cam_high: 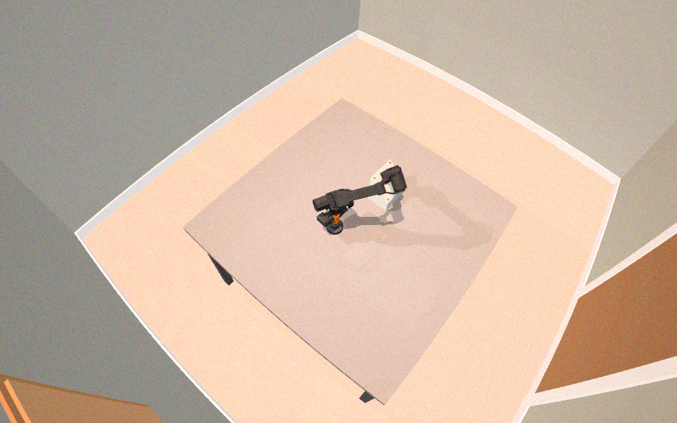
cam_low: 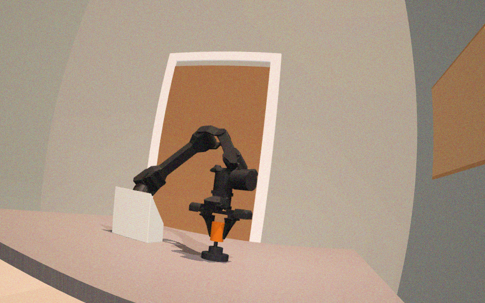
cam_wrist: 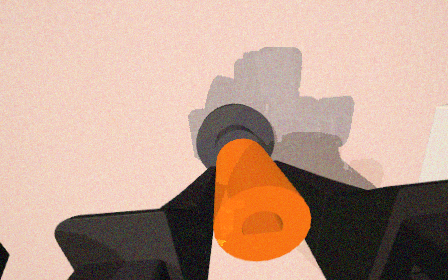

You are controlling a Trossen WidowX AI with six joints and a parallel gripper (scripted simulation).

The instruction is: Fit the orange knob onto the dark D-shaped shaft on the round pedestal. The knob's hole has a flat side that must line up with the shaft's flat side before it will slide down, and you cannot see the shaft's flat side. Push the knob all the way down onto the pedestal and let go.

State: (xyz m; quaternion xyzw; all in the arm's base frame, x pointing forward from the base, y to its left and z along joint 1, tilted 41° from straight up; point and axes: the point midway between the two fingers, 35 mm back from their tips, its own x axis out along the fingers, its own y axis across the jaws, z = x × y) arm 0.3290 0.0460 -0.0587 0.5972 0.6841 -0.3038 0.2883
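My gripper tip is 2 cm below the orange knob. From my gripper tip the other things lie so: pedestal (4 cm below).
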